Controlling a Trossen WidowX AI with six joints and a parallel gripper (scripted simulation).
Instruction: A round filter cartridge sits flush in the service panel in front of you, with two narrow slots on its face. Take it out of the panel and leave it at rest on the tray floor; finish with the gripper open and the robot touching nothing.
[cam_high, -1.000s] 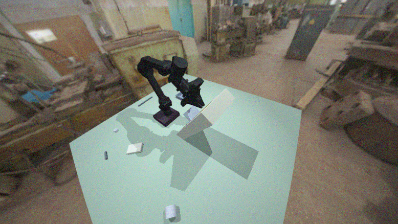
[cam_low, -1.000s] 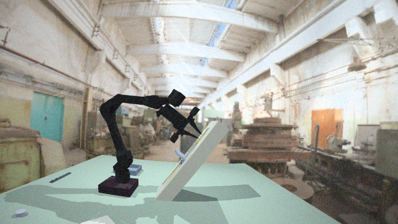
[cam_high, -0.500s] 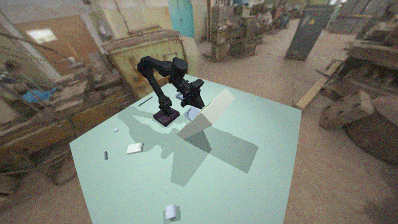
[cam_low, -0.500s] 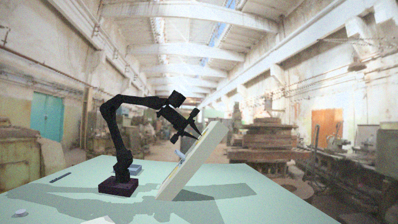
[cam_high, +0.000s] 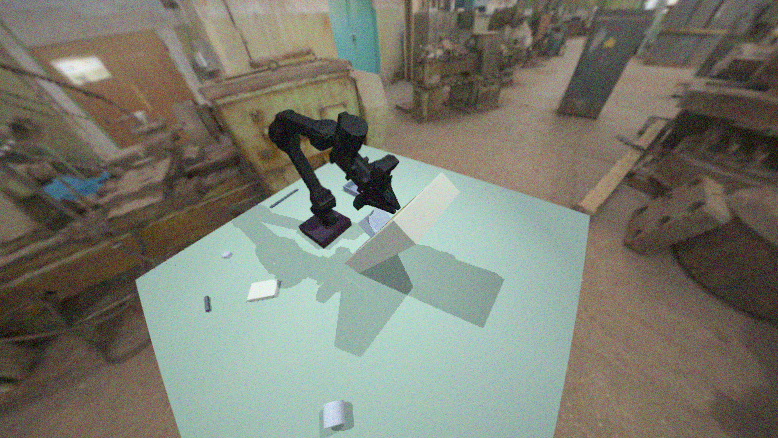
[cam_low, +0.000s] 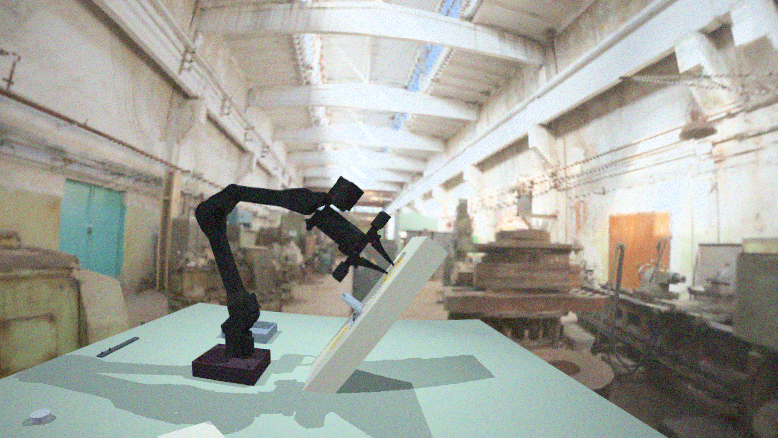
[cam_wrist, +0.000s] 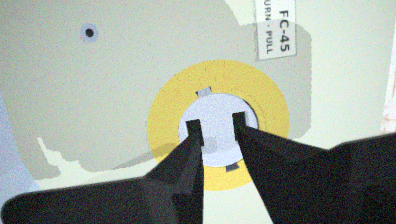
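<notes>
The round filter cartridge is 20 mm ahead of my gripper tip and 10 mm below it. Also, from my gripper tip: white card 300 mm behind, 360 mm to the right, 270 mm below.
</notes>
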